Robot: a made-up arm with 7 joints.
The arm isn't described. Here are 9 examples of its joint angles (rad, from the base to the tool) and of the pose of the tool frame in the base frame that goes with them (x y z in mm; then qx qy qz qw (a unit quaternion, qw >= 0)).
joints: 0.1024 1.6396 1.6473 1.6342 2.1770 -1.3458 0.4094
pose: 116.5 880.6 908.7 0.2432 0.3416 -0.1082 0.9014
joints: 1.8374 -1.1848 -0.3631 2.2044 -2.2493 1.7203 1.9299
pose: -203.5 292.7 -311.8 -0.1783 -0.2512 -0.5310 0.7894
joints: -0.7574 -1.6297 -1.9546 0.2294 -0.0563 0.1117 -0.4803
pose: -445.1 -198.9 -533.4 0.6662 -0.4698 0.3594 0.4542
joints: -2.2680 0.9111 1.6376 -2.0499 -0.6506 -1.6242 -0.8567
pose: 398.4 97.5 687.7 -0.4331 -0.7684 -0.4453 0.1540
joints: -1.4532 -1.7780 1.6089 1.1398 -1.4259 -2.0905 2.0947
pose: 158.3 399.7 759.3 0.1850 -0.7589 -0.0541 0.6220
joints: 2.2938 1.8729 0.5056 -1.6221 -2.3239 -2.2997 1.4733
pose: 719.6 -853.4 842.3 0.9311 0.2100 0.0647 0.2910
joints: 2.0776 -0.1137 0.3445 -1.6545 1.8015 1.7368 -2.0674
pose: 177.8 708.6 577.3 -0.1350 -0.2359 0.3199 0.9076
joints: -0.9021 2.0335 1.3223 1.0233 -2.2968 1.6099 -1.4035
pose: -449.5 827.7 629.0 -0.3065 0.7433 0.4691 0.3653
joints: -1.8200 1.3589 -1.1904 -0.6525 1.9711 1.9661 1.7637
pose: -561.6 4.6 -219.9 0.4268 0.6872 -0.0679 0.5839
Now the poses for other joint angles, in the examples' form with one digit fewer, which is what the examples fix.
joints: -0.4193 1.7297 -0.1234 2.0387 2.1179 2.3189 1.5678
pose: -538 489 -46 0.207 0.118 0.971 0.022
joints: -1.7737 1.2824 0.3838 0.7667 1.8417 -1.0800 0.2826
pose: -1311 -201 138 -0.142 -0.184 0.449 0.863
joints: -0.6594 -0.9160 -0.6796 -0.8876 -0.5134 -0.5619 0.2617
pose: -192 -820 315 0.118 0.429 0.811 0.378
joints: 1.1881 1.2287 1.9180 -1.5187 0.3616 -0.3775 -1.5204
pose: -90 -262 529 0.768 0.285 -0.535 0.208
